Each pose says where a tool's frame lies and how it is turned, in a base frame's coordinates. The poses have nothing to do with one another.
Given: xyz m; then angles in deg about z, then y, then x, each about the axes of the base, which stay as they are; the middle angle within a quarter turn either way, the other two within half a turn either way.
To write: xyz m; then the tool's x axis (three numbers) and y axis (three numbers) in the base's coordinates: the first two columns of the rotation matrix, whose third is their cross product. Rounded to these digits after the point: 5 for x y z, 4 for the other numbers.
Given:
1: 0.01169, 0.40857, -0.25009, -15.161, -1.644, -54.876
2: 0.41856, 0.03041, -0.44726, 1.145, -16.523, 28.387
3: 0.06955, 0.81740, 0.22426, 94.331, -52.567, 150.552
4: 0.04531, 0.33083, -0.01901, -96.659, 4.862, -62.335
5: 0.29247, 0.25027, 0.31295, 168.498, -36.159, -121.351
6: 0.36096, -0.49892, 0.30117, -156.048, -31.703, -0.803
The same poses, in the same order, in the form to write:
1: 0.01169, 0.40857, -0.25009, 0.9648, -0.1278, 0.2298, 0.2614, 0.5615, -0.7851
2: 0.41856, 0.03041, -0.44726, 0.9585, -0.1176, 0.2597, -0.0192, 0.8823, 0.4703
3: 0.06955, 0.81740, 0.22426, -0.0459, -0.8388, 0.5424, -0.6061, 0.4550, 0.6524
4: 0.04531, 0.33083, -0.01901, -0.1155, -0.4525, 0.8843, 0.9897, -0.1284, 0.0636
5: 0.29247, 0.25027, 0.31295, -0.7912, -0.5975, 0.1305, -0.1610, 0.4094, 0.8981
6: 0.36096, -0.49892, 0.30117, -0.7775, -0.4127, -0.4745, 0.3454, -0.9108, 0.2261
